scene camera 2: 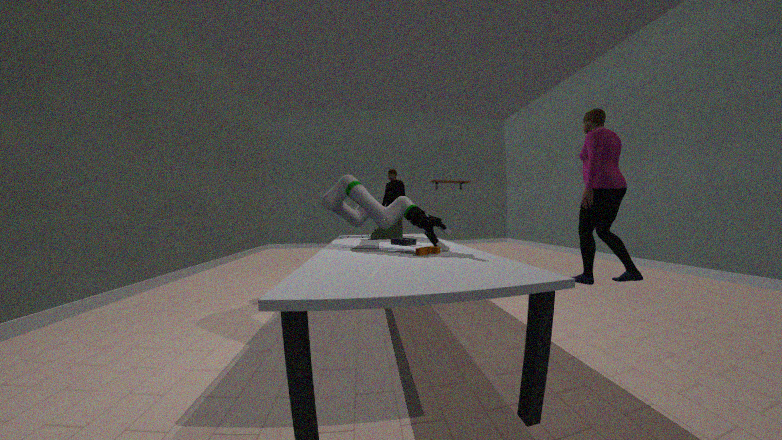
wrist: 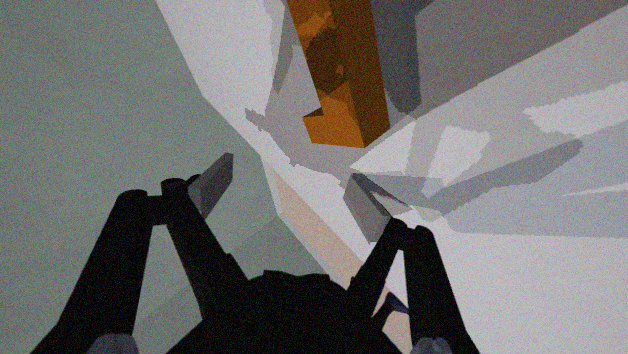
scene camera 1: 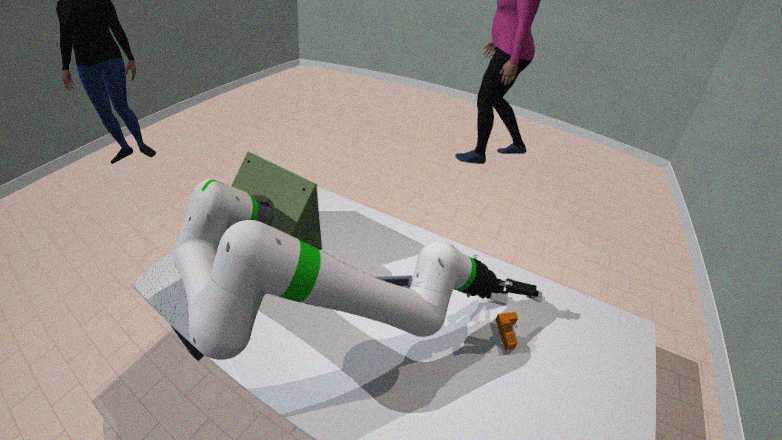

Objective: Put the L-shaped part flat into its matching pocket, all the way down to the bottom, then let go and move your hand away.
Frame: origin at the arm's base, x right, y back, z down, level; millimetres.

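Where they show: gripper, fingertip midpoint: (scene camera 2: pixel 449 242) (wrist: pixel 292 177) (scene camera 1: pixel 523 298); arm's base, origin of the base link: (scene camera 1: pixel 256 217).
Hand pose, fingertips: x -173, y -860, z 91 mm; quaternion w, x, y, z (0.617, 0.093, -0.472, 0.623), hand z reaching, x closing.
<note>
Things, the pixels of their top centre, and the offset from my fingertips. Level surfaces: height alone.
- orange L-shaped part, middle of its top: (wrist: pixel 308 68) (scene camera 1: pixel 512 327) (scene camera 2: pixel 428 247) dy +6, dx +106, dz +21 mm
- dark block, middle of its top: (scene camera 1: pixel 391 287) (scene camera 2: pixel 403 238) dy +386, dx +131, dz +14 mm
- table, its level: dz +51 mm
The orange L-shaped part (scene camera 1: pixel 508 331) (scene camera 2: pixel 427 250) lies flat on the white table; in the wrist view the part (wrist: pixel 367 90) shows at the top centre, cut off by the frame edge. My gripper (scene camera 1: pixel 518 297) (scene camera 2: pixel 442 236) (wrist: pixel 292 177) is open with nothing between its fingers. It is tilted, with one finger low near the table and the other higher, beside the part and apart from it. A dark block (scene camera 1: pixel 396 280) (scene camera 2: pixel 403 241) lies on the table, partly behind the arm in scene camera 1. Its pocket cannot be made out.
A green box-shaped mount (scene camera 1: pixel 276 191) (scene camera 2: pixel 387 232) stands at the arm's base on the table (scene camera 1: pixel 590 372) (scene camera 2: pixel 328 279). A person in pink (scene camera 1: pixel 514 32) (scene camera 2: pixel 602 158) and a person in black (scene camera 1: pixel 92 32) (scene camera 2: pixel 393 189) stand on the floor beyond the table. Arm shadows cross the tabletop.
</note>
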